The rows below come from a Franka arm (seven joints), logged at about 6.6 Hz.
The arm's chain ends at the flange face. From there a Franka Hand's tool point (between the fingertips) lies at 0.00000 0.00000 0.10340 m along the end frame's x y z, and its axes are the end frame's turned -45 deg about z.
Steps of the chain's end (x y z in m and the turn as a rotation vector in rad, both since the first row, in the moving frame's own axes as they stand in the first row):
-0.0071 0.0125 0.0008 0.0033 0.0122 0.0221
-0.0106 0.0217 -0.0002 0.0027 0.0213 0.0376
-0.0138 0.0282 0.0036 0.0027 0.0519 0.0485
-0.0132 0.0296 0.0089 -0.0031 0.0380 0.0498
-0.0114 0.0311 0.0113 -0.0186 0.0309 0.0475
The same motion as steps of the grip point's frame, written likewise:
-0.0127 0.0045 0.0008 -0.0063 0.0110 0.0221
-0.0211 0.0092 -0.0002 -0.0132 0.0170 0.0376
-0.0258 0.0139 0.0035 -0.0348 0.0386 0.0485
-0.0278 0.0147 0.0088 -0.0291 0.0247 0.0498
-0.0292 0.0176 0.0112 -0.0350 0.0087 0.0475

